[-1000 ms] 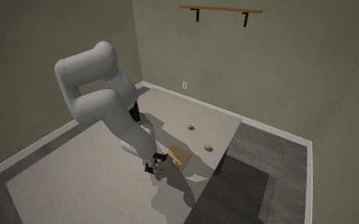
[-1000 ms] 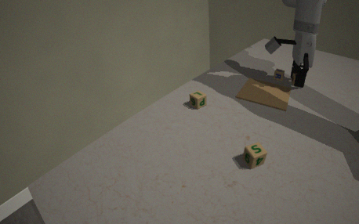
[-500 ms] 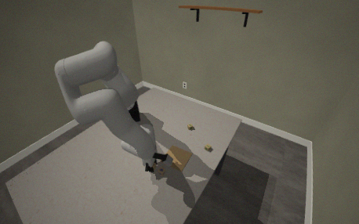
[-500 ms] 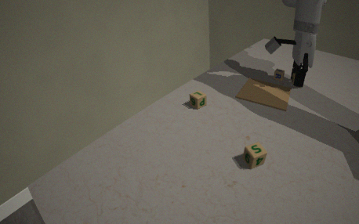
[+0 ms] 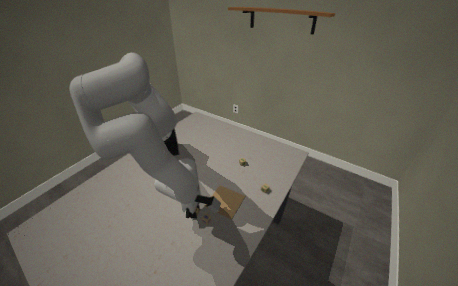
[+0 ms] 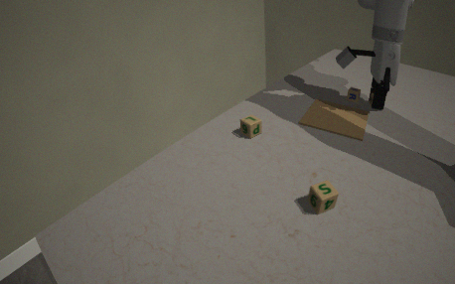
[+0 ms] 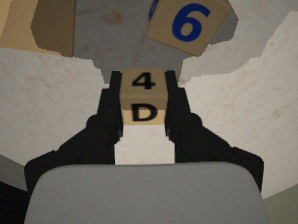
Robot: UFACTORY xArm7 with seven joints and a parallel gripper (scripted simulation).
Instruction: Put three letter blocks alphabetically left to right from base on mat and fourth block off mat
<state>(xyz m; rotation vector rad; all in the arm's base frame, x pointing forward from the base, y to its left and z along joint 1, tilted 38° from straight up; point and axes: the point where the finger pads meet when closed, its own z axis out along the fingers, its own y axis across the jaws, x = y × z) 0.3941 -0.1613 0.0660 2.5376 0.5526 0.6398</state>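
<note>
Right now the tan mat is 130 mm to the left of my hand, 80 mm ahead of it and 20 mm below it. The rest, counted from my hand: wooden block: 390 mm to the left, 30 mm ahead, 10 mm below.
</note>
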